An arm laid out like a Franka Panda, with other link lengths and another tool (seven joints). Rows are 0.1 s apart.
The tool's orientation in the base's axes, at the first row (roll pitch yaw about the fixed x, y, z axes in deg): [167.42 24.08 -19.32]
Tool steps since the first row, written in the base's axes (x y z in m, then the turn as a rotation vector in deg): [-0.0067 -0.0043 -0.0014 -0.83 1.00 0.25]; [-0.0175 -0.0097 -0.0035 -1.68 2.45 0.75]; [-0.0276 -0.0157 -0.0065 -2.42 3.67 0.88]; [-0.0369 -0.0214 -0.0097 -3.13 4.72 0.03]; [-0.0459 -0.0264 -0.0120 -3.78 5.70 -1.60]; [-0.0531 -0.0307 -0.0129 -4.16 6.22 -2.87]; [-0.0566 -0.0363 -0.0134 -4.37 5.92 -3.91]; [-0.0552 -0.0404 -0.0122 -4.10 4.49 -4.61]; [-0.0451 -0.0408 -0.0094 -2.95 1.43 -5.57]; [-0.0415 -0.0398 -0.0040 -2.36 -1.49 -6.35]
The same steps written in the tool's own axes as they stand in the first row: [-0.0039 0.0054 0.0046 -1.12 -0.70 0.08]; [-0.0107 0.0127 0.0117 -2.49 -1.78 -0.10]; [-0.0164 0.0202 0.0193 -3.55 -2.73 0.03]; [-0.0214 0.0272 0.0267 -4.13 -3.73 1.03]; [-0.0267 0.0337 0.0332 -4.33 -4.83 2.70]; [-0.0312 0.0393 0.0375 -4.29 -5.49 3.96]; [-0.0323 0.0454 0.0400 -3.96 -5.36 5.00]; [-0.0304 0.0492 0.0386 -3.01 -4.20 5.61]; [-0.0227 0.0477 0.0316 -0.70 -1.76 6.18]; [-0.0221 0.0470 0.0251 1.01 0.72 6.83]
